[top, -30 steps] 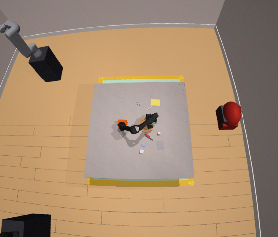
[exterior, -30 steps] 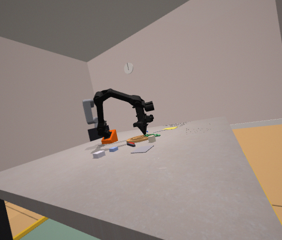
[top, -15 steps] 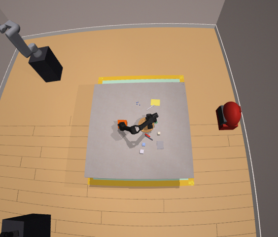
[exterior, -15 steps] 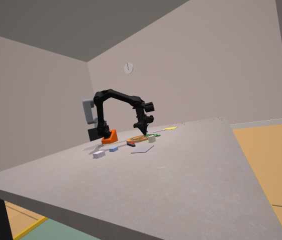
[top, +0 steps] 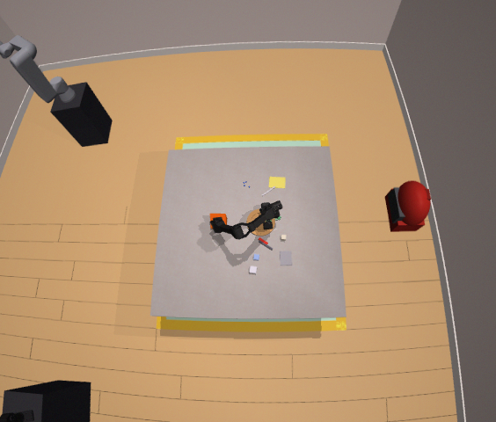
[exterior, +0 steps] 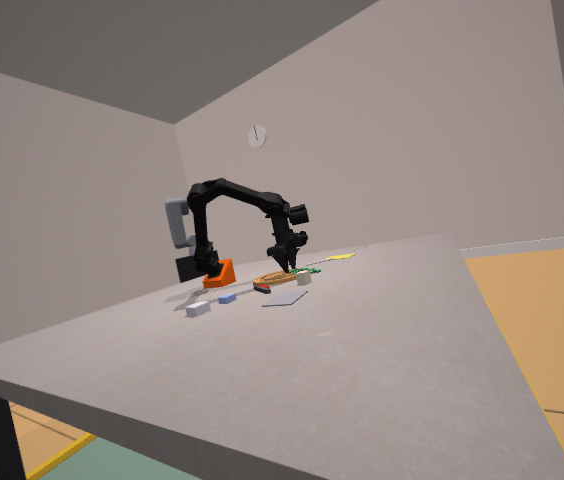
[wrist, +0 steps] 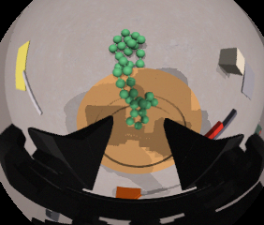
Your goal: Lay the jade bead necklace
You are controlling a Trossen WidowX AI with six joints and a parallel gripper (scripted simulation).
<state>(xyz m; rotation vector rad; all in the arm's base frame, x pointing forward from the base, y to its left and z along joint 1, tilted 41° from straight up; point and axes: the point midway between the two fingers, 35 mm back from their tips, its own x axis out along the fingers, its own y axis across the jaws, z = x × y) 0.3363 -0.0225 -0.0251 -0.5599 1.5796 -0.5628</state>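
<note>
My gripper tip is 40 mm past the round wooden bead board, 10 mm to the left of it and 10 mm above it. From my gripper tip the other things lie so: beige cube 140 mm to the right, 100 mm ahead; red-handled tool 160 mm to the right, 30 mm behind, 10 mm below; blue block 260 mm to the right, 90 mm behind, 10 mm below.
</note>
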